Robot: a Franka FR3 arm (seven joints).
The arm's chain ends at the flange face. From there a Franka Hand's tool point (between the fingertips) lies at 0.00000 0.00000 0.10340 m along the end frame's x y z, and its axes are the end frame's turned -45 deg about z.
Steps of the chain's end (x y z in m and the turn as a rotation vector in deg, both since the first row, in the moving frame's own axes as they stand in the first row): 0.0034, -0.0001, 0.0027, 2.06, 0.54, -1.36; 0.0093, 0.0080, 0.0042, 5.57, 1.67, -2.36; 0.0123, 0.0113, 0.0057, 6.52, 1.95, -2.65; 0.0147, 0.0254, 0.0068, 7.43, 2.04, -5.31; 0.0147, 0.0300, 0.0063, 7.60, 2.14, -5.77; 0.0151, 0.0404, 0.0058, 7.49, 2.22, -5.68; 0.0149, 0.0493, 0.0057, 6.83, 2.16, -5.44
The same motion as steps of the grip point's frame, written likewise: 0.0058, 0.0004, 0.0026, 1.07, 1.84, -1.36; 0.0100, 0.0071, 0.0037, 2.76, 5.12, -2.36; 0.0114, 0.0106, 0.0050, 3.23, 5.99, -2.65; 0.0041, 0.0209, 0.0059, 3.81, 6.70, -5.31; 0.0012, 0.0240, 0.0053, 3.86, 6.89, -5.77; -0.0059, 0.0319, 0.0048, 3.73, 6.87, -5.68; -0.0132, 0.0389, 0.0049, 3.30, 6.36, -5.44
